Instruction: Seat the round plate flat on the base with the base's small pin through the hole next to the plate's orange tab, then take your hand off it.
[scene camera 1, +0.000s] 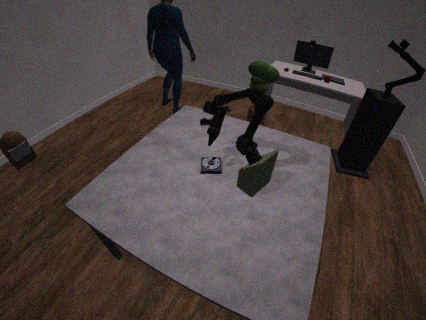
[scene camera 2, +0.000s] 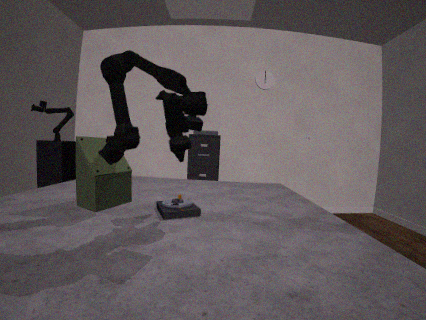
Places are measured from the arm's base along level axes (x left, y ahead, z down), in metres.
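Where they show: gripper, fingertip midpoint: (scene camera 1: 209, 144) (scene camera 2: 179, 155); arm's base at its link origin: (scene camera 1: 255, 161) (scene camera 2: 109, 155).
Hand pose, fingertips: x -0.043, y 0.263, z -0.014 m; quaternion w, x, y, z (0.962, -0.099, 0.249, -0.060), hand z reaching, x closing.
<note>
Each offset is from my fingertips to the top centre of the thing. Level surfaces: height alone.
The dark square base {dx -0.031, dy -0.003, dz +0.152 m} (scene camera 1: 204, 170) (scene camera 2: 180, 213) lies on the table. The light grey round plate {dx -0.030, dy -0.004, dz +0.146 m} (scene camera 1: 216, 163) (scene camera 2: 186, 204) lies on top of the base, within its outline. An orange spot, the plate's tab {dx +0.015, dy +0.004, dz +0.146 m} (scene camera 1: 207, 166) (scene camera 2: 180, 197), shows on it; in the scene camera 2 view it stands up a little above the plate. The small pin and the hole are too small to tell, and so is whether the plate lies fully flat. My gripper (scene camera 1: 210, 143) (scene camera 2: 180, 159) hangs point down, well above the base and apart from it. It is open, with nothing between its fingers.
My arm rises from a green angled block (scene camera 1: 256, 176) (scene camera 2: 103, 187) beside the base on the grey table {dz +0.194 m} (scene camera 1: 200, 225) (scene camera 2: 250, 260). Behind the table are a person (scene camera 1: 170, 45), a desk (scene camera 1: 345, 89), a black pedestal (scene camera 1: 370, 130) and a drawer cabinet (scene camera 2: 204, 162).
</note>
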